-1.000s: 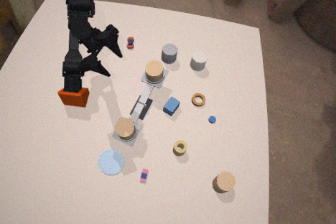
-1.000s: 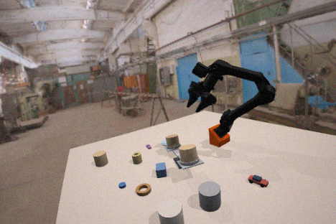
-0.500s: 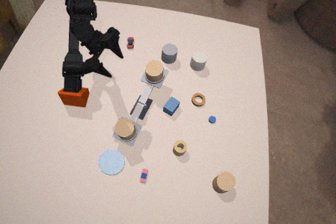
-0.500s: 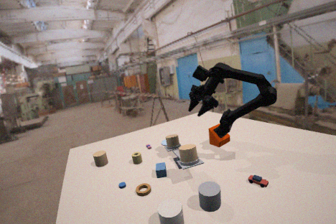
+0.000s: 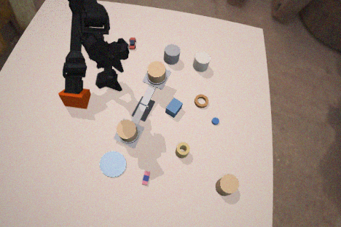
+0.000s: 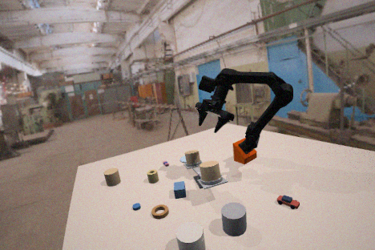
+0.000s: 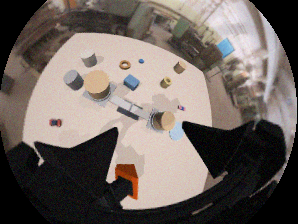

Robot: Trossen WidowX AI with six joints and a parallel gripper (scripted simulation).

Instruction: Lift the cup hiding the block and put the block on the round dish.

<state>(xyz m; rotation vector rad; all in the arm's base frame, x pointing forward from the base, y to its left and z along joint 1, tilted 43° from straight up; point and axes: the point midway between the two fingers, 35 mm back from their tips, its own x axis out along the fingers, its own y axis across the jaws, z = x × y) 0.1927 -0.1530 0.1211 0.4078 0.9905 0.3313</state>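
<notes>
Now: gripper tip 20 mm short of the pale-green block, 110 mm to the left of it and 180 mm above it. Also, from my gripper tip: blue cube (190 mm ahead, 20 mm to the left, 200 mm below); light blue round dish (20 mm behind, 230 mm to the right, 220 mm below); yellow ring (230 mm ahead, 160 mm to the right, 200 mm below).
</notes>
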